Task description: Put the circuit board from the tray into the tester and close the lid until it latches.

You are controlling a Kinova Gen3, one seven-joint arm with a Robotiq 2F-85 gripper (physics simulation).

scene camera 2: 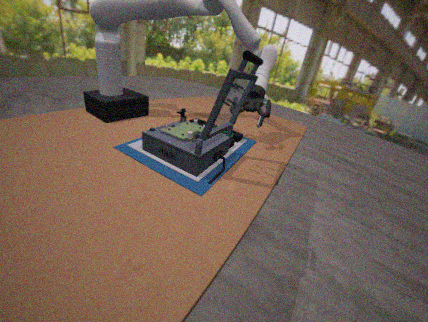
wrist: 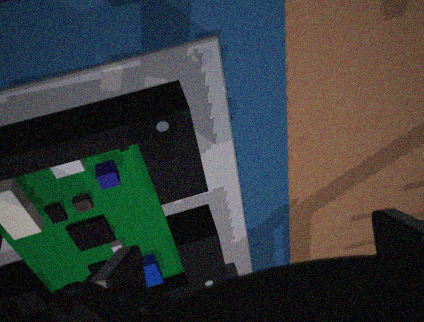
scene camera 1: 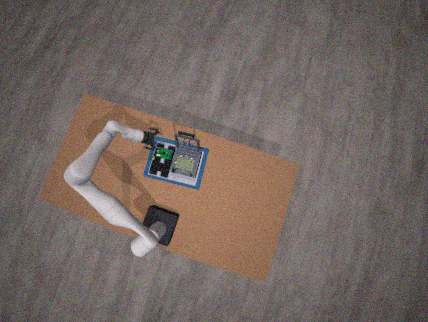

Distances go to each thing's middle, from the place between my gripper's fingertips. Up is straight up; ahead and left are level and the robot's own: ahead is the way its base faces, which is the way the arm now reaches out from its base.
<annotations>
The green circuit board (wrist: 69, 219) is 60 mm behind my hand, 40 mm to the right of it and 50 mm below it. The rest, counted from my hand: tester lid (scene camera 2: 238, 84): 50 mm ahead, 190 mm to the right, 110 mm above.
</annotations>
